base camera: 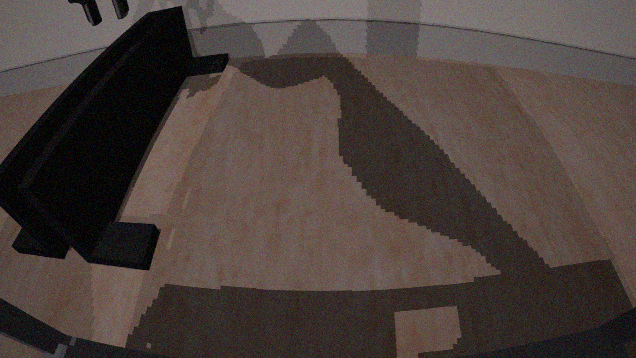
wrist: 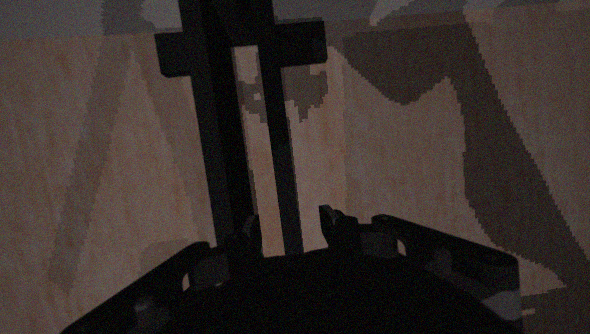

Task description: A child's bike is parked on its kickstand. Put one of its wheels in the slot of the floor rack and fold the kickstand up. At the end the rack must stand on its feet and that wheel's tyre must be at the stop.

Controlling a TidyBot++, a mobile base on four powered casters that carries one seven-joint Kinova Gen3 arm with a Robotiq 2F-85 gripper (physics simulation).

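Frame: origin at the arm's base, x back, y right, z up, level; metres.
Where they show: gripper, fingertip midpoint: [base camera: 110,20] [wrist: 290,222].
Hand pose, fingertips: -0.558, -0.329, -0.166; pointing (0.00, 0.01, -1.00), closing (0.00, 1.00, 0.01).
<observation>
After its pixels a point has its place, as x, y, z.
The black floor rack [base camera: 117,115] @(-0.475, -0.319, -0.293) [wrist: 225,125] @(-0.651, -0.388, -0.268) stands upright on its feet at the left in the base view. Its two long walls run side by side with the slot between them, and floor shows through the slot in the wrist view. My gripper [base camera: 107,19] @(-0.558, -0.329, -0.166) [wrist: 290,222] @(-0.558, -0.329, -0.166) is part-way open with nothing between its fingers. It hangs above the rack; in the wrist view the right wall [wrist: 281,150] @(-0.613, -0.327, -0.236) and the slot show between and beyond the fingertips. The far end of the slot is too dark to make out a stop. The bike, its wheels and its kickstand do not show in either view.
Rack feet [base camera: 127,245] @(-0.300, -0.262, -0.376) [base camera: 210,64] @(-0.765, -0.255, -0.376) [wrist: 302,44] @(-0.783, -0.267, -0.376) stick out sideways at both ends. A pale wall [base camera: 500,30] @(-0.828, 0.430, -0.303) stands behind the rack's far end. Dark shadows lie over the wooden floor [base camera: 270,175] @(-0.439, -0.082, -0.396) right of the rack. Dark parts of the base edge the bottom of the base view.
</observation>
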